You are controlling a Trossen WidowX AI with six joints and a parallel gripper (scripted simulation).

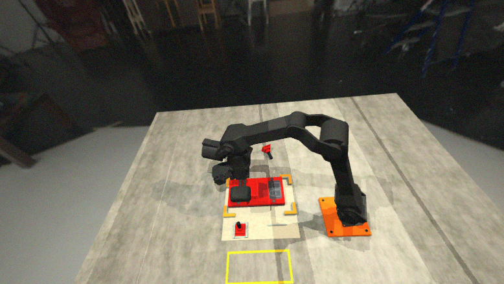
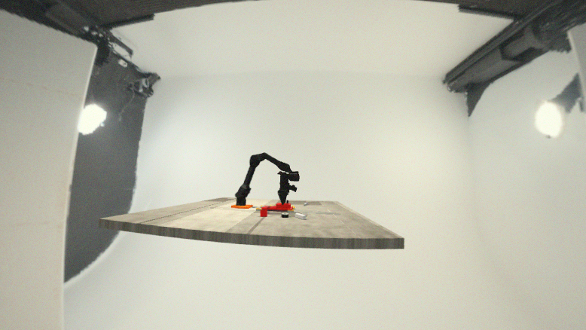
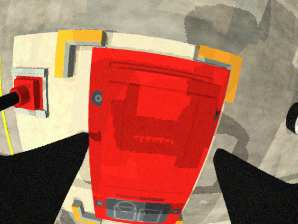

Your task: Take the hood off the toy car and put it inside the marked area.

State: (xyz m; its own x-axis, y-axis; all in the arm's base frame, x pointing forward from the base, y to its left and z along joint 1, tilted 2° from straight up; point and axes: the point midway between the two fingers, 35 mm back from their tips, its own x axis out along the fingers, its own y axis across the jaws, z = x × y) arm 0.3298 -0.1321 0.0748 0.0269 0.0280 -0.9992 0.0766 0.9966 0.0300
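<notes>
The red hood lies 1 cm below my gripper tip.
</notes>
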